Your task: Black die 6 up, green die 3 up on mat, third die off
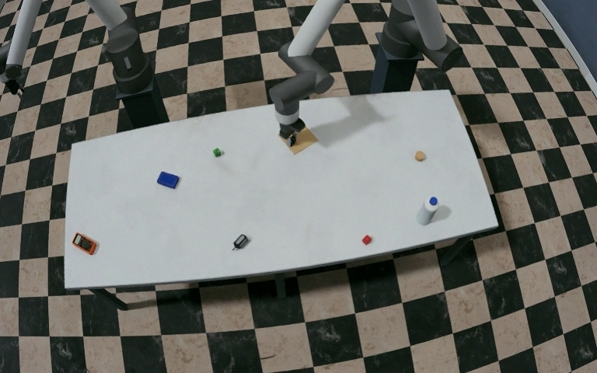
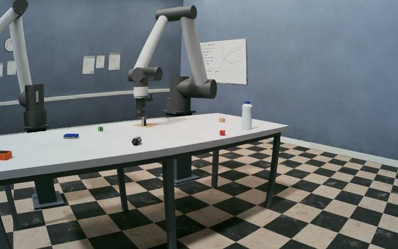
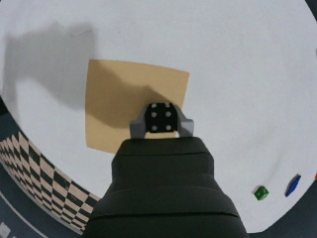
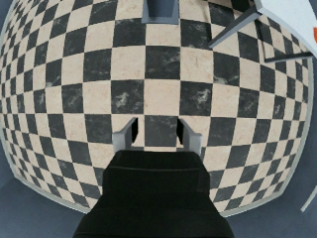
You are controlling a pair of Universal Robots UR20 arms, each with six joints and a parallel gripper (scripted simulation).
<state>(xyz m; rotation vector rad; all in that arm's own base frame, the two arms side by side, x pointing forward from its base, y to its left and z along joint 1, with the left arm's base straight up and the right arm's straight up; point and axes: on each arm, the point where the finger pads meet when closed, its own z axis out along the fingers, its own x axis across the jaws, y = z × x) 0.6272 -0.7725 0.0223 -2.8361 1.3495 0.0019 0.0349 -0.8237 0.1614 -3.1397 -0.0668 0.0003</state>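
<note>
My left hand is right at the black die. Round my left hand: tan mat: 30 mm to the left, 30 mm behind, 20 mm below; then red die: 540 mm ahead, 250 mm to the left, 10 mm below; then green die: 360 mm to the right, 10 mm below.
</note>
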